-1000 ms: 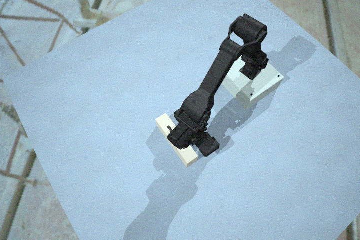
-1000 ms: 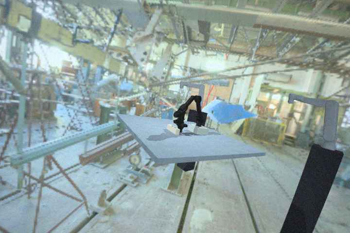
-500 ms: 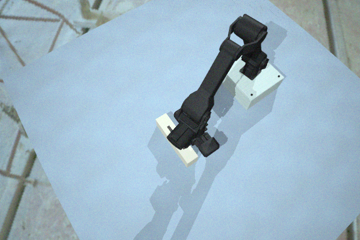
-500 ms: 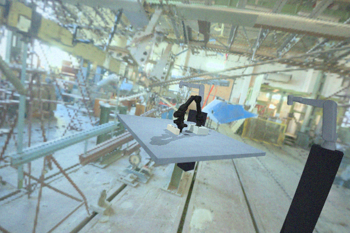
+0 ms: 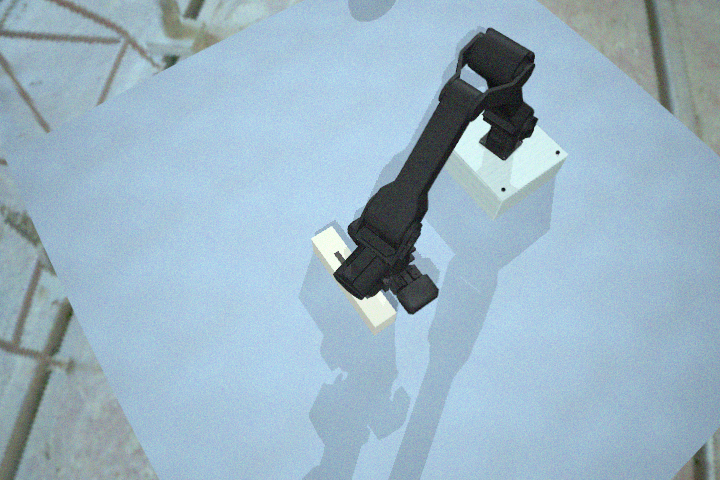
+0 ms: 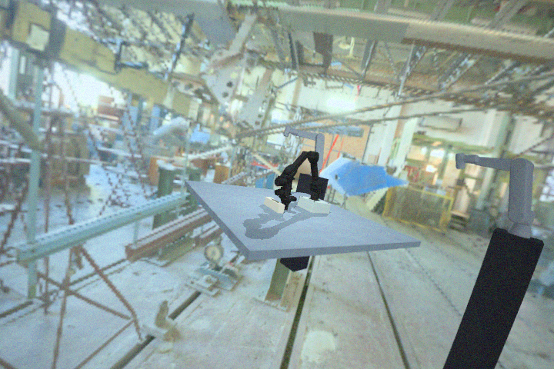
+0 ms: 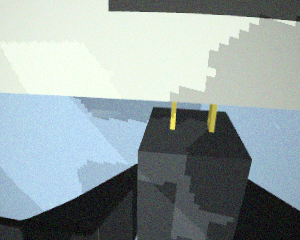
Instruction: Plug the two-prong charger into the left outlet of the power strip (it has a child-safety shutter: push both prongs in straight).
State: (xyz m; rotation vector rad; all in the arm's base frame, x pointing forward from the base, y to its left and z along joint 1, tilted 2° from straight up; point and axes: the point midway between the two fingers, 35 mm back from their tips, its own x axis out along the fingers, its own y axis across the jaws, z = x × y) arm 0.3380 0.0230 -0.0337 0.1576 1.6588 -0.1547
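Now: gripper tip 2 cm short of the dark grey charger and 1 cm below it.
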